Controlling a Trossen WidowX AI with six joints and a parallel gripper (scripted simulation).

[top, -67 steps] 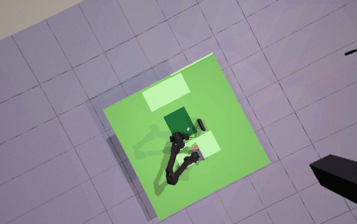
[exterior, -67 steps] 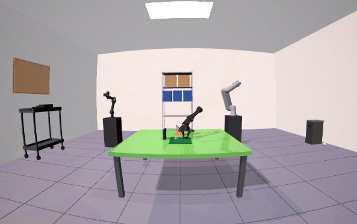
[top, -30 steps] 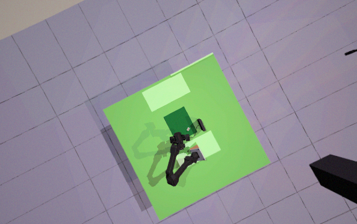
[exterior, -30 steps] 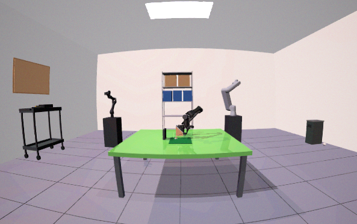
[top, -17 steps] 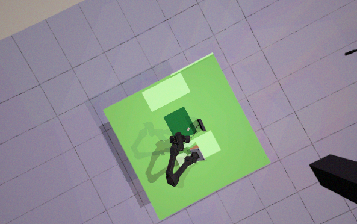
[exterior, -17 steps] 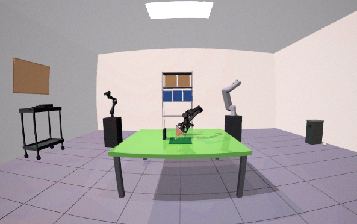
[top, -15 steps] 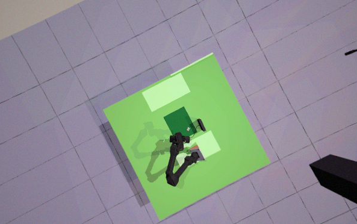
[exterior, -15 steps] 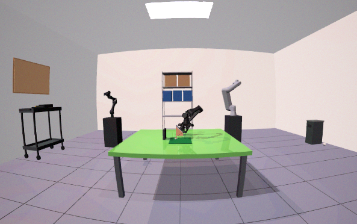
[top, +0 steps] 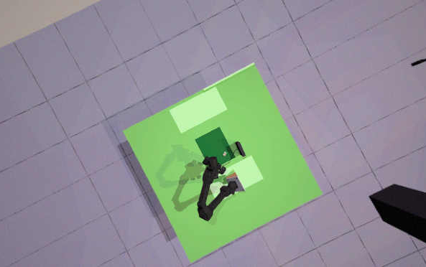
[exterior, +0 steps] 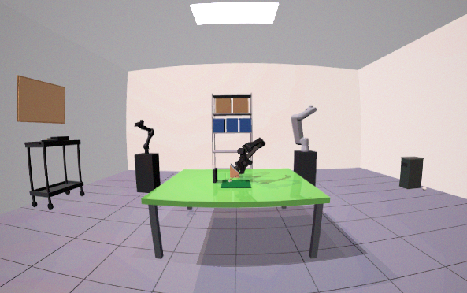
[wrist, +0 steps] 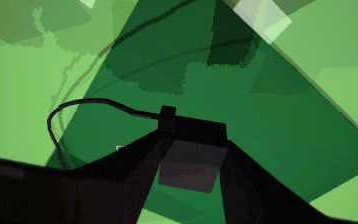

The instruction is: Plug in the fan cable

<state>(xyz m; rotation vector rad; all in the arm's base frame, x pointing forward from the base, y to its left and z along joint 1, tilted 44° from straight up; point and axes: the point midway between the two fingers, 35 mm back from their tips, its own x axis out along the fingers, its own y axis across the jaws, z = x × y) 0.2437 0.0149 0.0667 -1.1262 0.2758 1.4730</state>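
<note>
The dark fan plug lies 1 cm to the right of my gripper tip. The rest, counted from my gripper tip: dark green board (9 cm ahead, 6 cm to the right, 9 cm below); then white four-pin header (11 cm to the right, 8 cm below); then fan (1 cm behind, 24 cm to the right, 2 cm below).
</note>
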